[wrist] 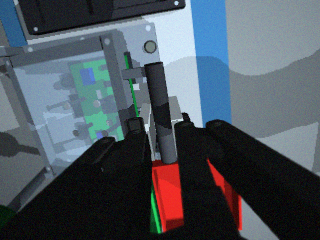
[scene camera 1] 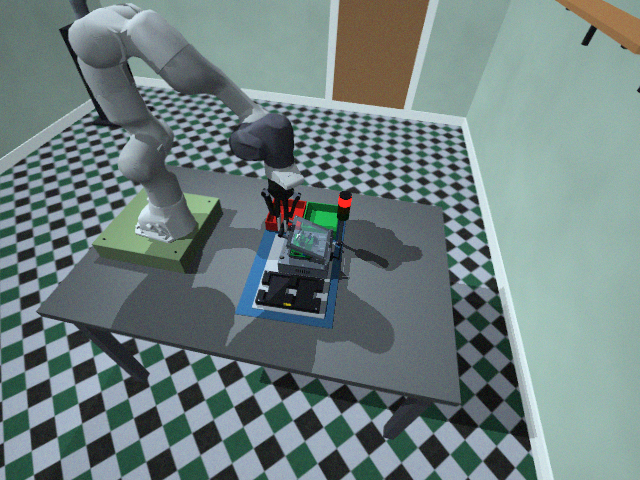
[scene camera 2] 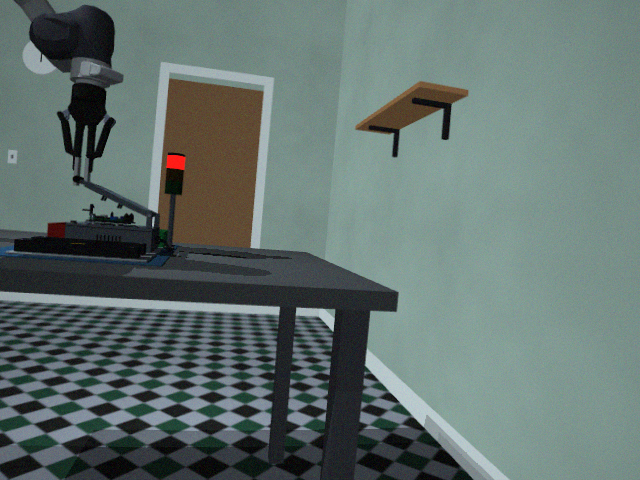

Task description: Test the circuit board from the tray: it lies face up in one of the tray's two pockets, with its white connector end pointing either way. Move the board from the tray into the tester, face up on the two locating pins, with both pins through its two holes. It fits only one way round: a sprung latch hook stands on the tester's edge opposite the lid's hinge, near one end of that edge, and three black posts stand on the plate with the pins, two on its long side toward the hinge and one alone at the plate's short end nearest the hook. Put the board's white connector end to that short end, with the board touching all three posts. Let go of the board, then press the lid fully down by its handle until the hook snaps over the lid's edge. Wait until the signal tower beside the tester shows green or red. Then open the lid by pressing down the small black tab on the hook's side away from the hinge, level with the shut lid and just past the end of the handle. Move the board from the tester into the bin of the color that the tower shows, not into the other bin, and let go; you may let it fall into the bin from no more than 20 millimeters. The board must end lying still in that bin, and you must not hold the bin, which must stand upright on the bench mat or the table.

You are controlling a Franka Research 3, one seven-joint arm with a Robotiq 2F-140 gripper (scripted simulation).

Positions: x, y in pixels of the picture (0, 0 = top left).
Labels:
my gripper: wrist; scene camera 1; scene camera 2 81, 185
same spot on my gripper: (wrist: 273, 186) = (scene camera 1: 269, 201)

